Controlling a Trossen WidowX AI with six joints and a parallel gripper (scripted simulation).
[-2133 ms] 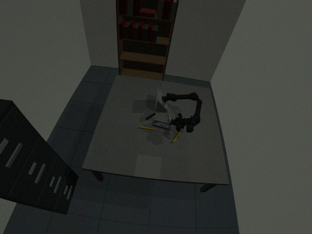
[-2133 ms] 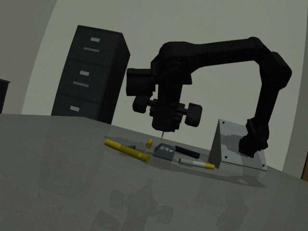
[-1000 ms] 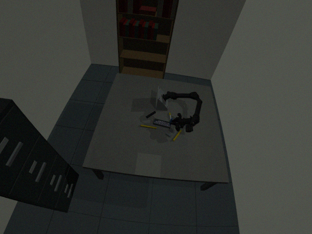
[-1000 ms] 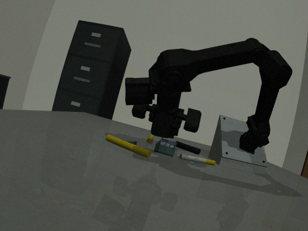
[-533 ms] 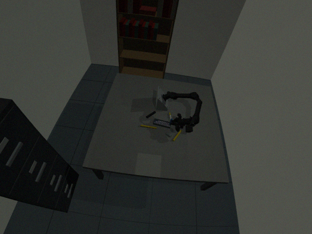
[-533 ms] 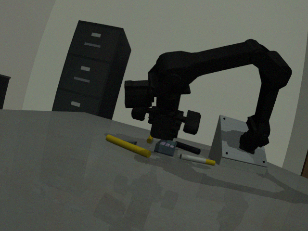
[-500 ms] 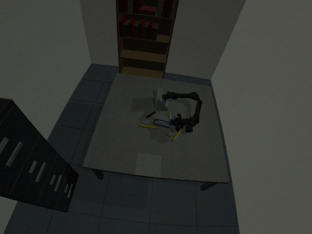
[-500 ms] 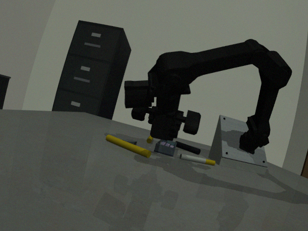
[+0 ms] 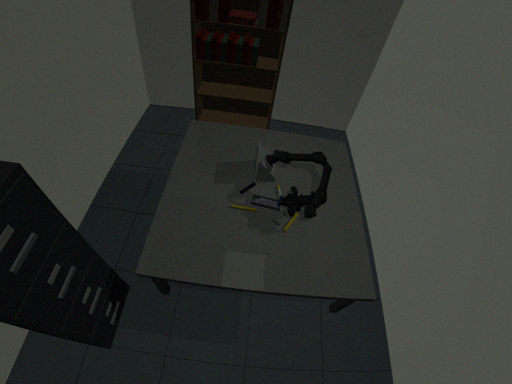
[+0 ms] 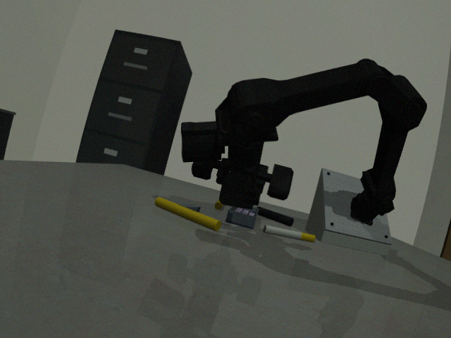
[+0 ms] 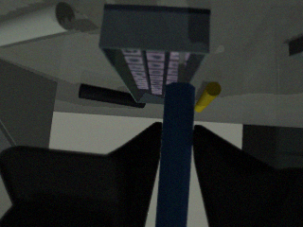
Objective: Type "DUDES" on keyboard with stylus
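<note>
Right now my gripper tip is 8 cm short of the long yellow cylinder, 9 cm to the right of it and 6 cm above it. From my gripper tip the other things lie so: blue stylus (1 cm below); black cylinder (10 cm behind, 21 cm to the right, 6 cm below); stylus tip (5 cm below).
</note>
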